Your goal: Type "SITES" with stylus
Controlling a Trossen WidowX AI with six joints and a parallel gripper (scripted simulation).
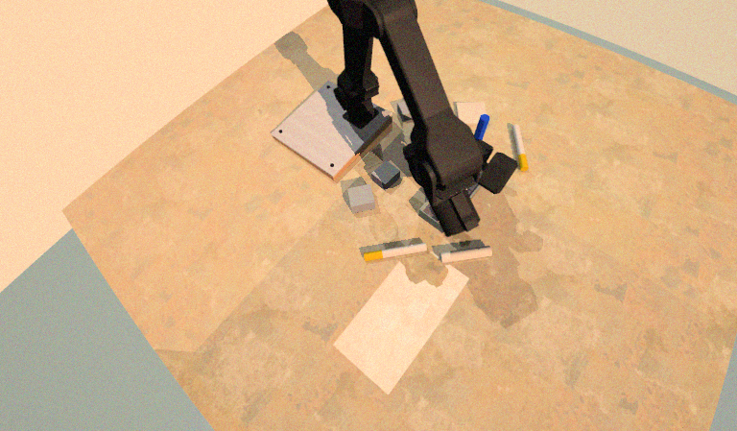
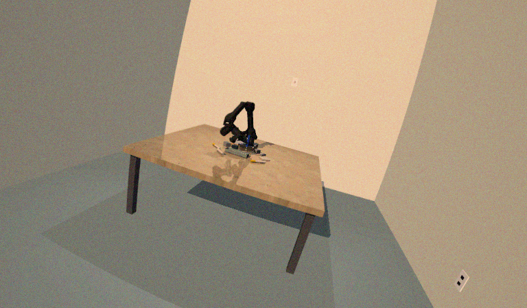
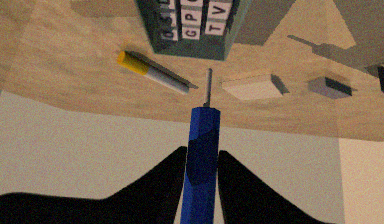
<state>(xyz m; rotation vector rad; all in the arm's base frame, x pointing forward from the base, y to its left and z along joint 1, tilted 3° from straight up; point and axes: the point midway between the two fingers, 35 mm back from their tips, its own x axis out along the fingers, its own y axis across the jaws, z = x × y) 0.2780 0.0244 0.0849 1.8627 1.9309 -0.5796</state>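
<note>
The pale stick is 110 mm ahead of my gripper tip, 160 mm to the right of it and 90 mm below it. From my gripper tip the other things lie so: pale pad: 80 mm behind, 140 mm to the left, 100 mm below; then blue stylus: 10 mm below.
</note>
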